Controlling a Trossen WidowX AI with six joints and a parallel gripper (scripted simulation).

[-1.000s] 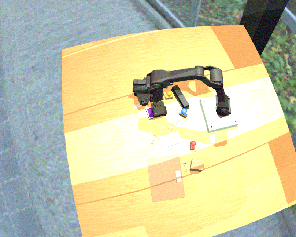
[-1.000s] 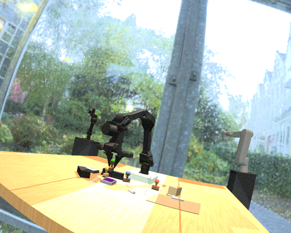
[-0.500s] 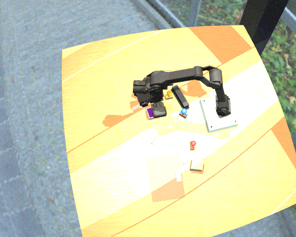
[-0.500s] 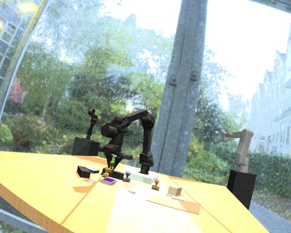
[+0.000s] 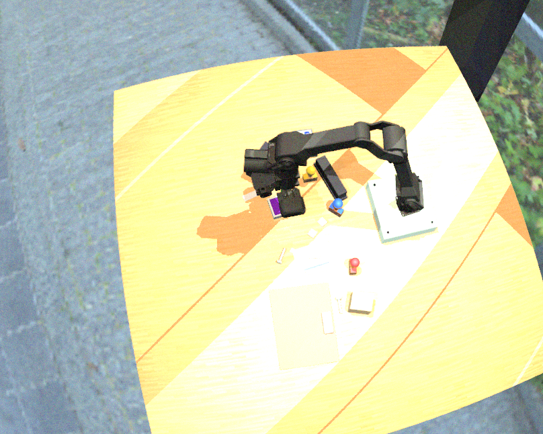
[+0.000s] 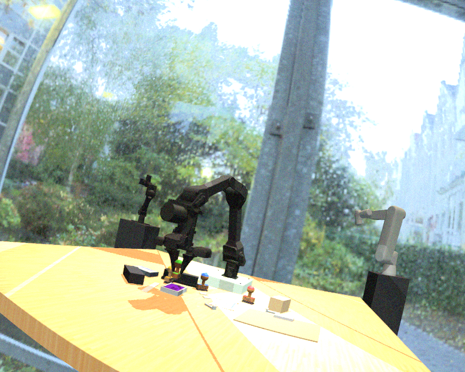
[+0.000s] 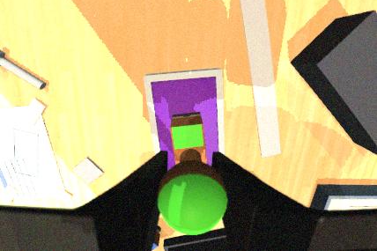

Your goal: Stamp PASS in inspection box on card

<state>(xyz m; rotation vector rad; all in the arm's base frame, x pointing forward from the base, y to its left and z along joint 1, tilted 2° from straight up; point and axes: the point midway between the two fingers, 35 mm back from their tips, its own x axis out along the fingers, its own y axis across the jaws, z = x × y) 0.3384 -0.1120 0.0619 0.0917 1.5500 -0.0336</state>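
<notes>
Now: gripper tip 60 mm above the ink pad. From my gripper tip the other things lie so: green-knobbed stamp right at my gripper tip; then yellow stamp 90 mm behind, 60 mm to the right, 50 mm below; then blue-knobbed stamp 130 mm behind, 60 mm to the left, 50 mm below.
</notes>
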